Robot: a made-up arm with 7 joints. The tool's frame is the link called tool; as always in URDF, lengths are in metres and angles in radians.
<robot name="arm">
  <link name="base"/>
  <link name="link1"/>
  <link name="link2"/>
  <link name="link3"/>
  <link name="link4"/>
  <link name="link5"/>
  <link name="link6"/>
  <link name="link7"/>
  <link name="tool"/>
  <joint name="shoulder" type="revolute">
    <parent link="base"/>
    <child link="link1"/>
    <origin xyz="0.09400 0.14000 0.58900" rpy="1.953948 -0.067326 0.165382"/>
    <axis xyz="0 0 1"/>
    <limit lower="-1.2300" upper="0.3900" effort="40" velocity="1"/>
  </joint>
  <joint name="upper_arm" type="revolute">
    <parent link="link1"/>
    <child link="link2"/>
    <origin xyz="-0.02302 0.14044 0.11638" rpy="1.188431 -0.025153 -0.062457"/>
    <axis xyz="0 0 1"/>
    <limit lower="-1.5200" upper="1.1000" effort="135" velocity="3"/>
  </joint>
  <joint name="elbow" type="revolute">
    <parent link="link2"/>
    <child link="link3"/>
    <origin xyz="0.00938 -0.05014 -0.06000" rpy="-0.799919 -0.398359 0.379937"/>
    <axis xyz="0 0 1"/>
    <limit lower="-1.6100" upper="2.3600" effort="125" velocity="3.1"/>
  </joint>
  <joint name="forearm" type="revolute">
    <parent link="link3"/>
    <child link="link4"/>
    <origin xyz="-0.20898 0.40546 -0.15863" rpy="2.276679 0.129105 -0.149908"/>
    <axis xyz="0 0 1"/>
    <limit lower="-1.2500" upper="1.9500" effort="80" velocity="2.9"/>
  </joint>
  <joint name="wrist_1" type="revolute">
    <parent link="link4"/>
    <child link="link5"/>
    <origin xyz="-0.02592 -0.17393 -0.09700" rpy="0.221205 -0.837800 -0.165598"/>
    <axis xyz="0 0 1"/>
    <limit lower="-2.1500" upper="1.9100" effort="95" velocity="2.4"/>
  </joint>
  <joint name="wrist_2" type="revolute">
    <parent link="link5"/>
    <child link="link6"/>
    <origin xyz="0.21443 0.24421 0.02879" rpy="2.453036 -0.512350 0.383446"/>
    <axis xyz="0 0 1"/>
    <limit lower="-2.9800" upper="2.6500" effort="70" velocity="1.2"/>
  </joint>
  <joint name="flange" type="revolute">
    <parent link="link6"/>
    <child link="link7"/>
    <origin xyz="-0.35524 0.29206 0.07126" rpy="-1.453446 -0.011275 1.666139"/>
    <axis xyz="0 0 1"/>
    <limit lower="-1.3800" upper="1.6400" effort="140" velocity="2.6"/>
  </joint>
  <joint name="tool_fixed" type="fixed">
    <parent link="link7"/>
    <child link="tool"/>
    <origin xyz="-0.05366 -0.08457 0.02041" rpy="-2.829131 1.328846 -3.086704"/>
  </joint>
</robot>
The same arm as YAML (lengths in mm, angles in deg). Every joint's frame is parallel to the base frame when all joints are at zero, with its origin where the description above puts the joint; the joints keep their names.
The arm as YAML. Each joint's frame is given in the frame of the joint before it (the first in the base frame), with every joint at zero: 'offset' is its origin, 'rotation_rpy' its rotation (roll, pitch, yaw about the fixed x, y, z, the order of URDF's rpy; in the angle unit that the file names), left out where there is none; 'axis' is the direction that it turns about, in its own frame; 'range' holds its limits. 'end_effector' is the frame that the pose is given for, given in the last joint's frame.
length_unit: mm
angle_unit: deg
chain:
  - id: shoulder
    offset: [94.0, 140.0, 589.0]
    axis: [0.177499, -0.910696, -0.372998]
    range: [-70.47, 22.35]
  - id: upper_arm
    offset: [-2.0, -163.0, 85.0]
    axis: "-z"
    range: [-87.09, 63.03]
  - id: elbow
    offset: [1.0, 51.0, 60.0]
    axis: [-0.416805, -0.643307, -0.642207]
    range: [-92.25, 135.22]
  - id: forearm
    offset: [-72.0, -157.0, 451.0]
    axis: "+y"
    range: [-71.62, 111.73]
  - id: wrist_1
    offset: [45.0, -97.0, 170.0]
    axis: [-0.651696, 0.652796, 0.386198]
    range: [-123.19, 109.43]
  - id: wrist_2
    offset: [25.0, 214.0, -245.0]
    axis: [0.996326, -0.067502, 0.052701]
    range: [-170.74, 151.83]
  - id: flange
    offset: [33.0, -279.0, 371.0]
    axis: [0.042799, -0.988285, 0.146498]
    range: [-79.07, 93.97]
end_effector:
  offset: [87.0, -24.0, -48.0]
  rotation_rpy: [13.02, 22.24, 91.3]

